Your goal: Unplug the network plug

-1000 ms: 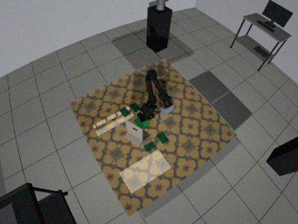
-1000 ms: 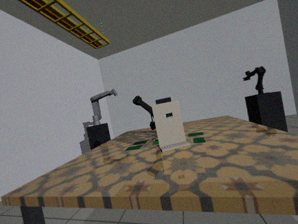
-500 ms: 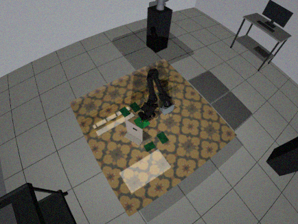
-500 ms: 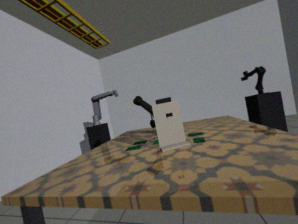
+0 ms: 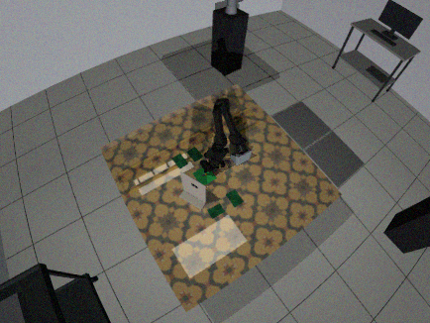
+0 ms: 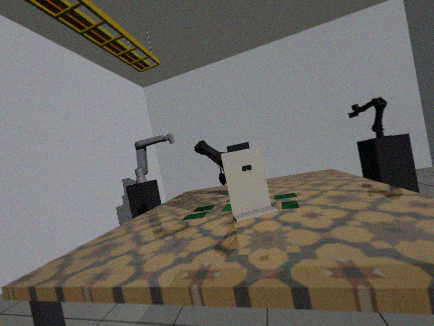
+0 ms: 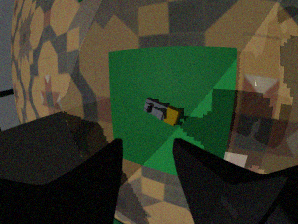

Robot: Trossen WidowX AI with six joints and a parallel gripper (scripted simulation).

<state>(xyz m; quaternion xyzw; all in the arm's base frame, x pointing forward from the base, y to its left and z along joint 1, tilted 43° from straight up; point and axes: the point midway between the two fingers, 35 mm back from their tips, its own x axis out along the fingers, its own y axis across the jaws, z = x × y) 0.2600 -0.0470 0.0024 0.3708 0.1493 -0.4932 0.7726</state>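
My gripper tip is now 1 cm short of the yellowish network plug, 1 cm to the left of it and 4 cm above it. From my gripper tip the other things lie so: pale upright panel (16 cm ahead, 9 cm to the left, 7 cm above); green square (1 cm ahead, 5 cm below).
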